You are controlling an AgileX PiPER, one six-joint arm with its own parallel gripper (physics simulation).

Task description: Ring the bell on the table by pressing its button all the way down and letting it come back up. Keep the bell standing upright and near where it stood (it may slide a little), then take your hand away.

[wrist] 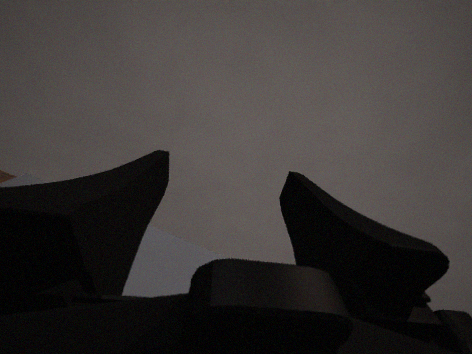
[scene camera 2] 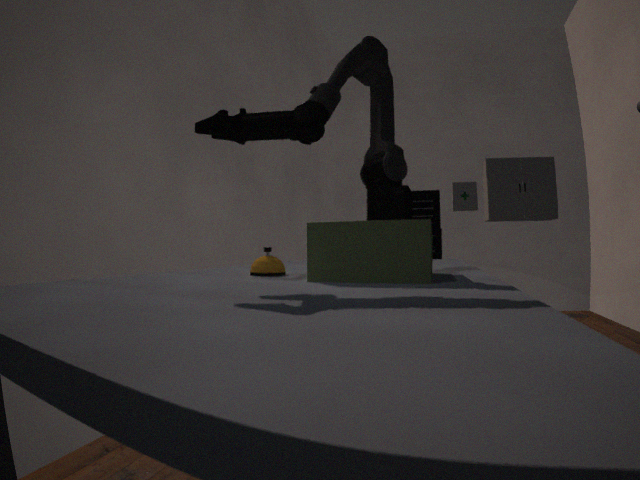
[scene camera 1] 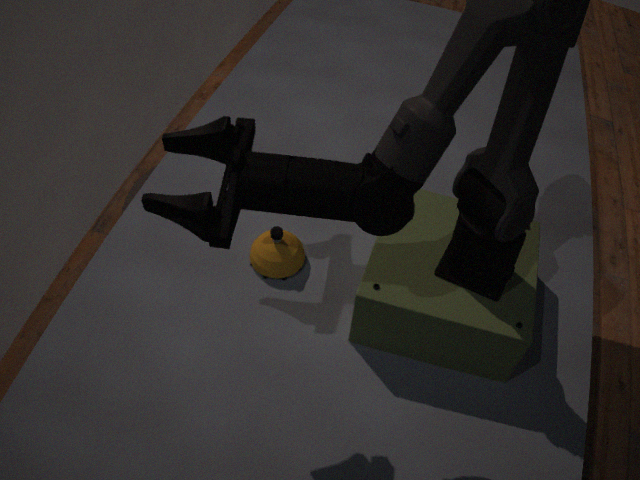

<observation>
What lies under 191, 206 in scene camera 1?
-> My gripper.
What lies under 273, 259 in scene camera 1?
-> A yellow dome bell.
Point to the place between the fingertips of my gripper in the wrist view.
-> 228, 176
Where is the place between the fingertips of my gripper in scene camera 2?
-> At 204, 130
</observation>
